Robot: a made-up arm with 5 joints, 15 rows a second.
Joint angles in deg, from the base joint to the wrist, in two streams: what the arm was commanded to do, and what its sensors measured. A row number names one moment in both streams.
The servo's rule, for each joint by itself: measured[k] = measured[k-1] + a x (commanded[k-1-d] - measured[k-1]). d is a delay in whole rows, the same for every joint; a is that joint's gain. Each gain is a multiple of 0.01, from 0.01 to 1. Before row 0 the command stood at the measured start. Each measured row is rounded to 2 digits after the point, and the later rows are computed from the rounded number. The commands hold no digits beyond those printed.
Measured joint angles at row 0:
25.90, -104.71, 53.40, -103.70, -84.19
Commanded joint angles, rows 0 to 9:
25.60, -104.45, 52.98, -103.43, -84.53
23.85, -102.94, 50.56, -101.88, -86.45
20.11, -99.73, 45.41, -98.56, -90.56
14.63, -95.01, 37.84, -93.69, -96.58
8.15, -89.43, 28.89, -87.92, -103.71
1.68, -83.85, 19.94, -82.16, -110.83
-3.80, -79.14, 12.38, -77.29, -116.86
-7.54, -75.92, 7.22, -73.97, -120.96
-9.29, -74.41, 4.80, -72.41, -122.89
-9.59, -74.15, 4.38, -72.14, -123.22
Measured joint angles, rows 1 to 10:
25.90, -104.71, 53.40, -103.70, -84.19
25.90, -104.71, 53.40, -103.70, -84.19
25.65, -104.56, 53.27, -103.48, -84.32
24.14, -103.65, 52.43, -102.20, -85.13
20.75, -101.45, 50.25, -99.29, -87.19
15.61, -97.84, 46.40, -94.81, -90.76
9.34, -93.13, 40.97, -89.30, -95.68
2.91, -87.93, 34.45, -83.59, -101.44
-2.73, -83.01, 27.61, -78.55, -107.30
-6.77, -79.04, 21.29, -74.89, -112.49
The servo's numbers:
d 2
a 0.84 0.56 0.31 0.80 0.38

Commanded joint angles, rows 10 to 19:
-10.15, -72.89, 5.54, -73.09, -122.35
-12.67, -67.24, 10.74, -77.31, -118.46
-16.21, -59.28, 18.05, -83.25, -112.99
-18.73, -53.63, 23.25, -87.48, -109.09
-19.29, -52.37, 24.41, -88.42, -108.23
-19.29, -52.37, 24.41, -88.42, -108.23
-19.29, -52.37, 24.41, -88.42, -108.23
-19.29, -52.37, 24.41, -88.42, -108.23
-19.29, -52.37, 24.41, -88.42, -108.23
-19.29, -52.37, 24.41, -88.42, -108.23
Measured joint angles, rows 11 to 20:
-8.89, -76.45, 16.18, -72.91, -116.44
-9.48, -75.16, 12.52, -72.29, -119.02
-10.04, -73.89, 10.36, -72.93, -120.29
-12.25, -70.17, 10.48, -76.43, -119.59
-15.58, -64.07, 12.83, -81.89, -117.08
-18.23, -58.22, 16.06, -86.36, -114.04
-19.12, -54.94, 18.65, -88.01, -111.83
-19.26, -53.50, 20.44, -88.34, -110.46
-19.29, -52.87, 21.67, -88.40, -109.61
-19.29, -52.59, 22.52, -88.42, -109.09

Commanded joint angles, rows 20 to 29:
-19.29, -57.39, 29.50, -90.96, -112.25
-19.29, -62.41, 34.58, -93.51, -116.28
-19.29, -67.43, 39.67, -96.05, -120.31
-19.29, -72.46, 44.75, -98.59, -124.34
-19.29, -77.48, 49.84, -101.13, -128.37
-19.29, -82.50, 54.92, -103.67, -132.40
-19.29, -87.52, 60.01, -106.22, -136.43
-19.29, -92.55, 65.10, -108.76, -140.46
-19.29, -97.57, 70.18, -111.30, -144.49
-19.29, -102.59, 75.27, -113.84, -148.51
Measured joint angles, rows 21 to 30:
-19.29, -52.47, 23.11, -88.42, -108.76
-19.29, -52.41, 23.51, -88.42, -108.56
-19.29, -55.20, 25.37, -90.45, -109.96
-19.29, -59.24, 28.23, -92.90, -112.36
-19.29, -63.83, 31.78, -95.42, -115.38
-19.29, -68.66, 35.80, -97.96, -118.78
-19.29, -73.60, 40.15, -100.50, -122.42
-19.29, -78.58, 44.73, -103.04, -126.21
-19.29, -83.59, 49.47, -105.58, -130.09
-19.29, -88.61, 54.32, -108.12, -134.03

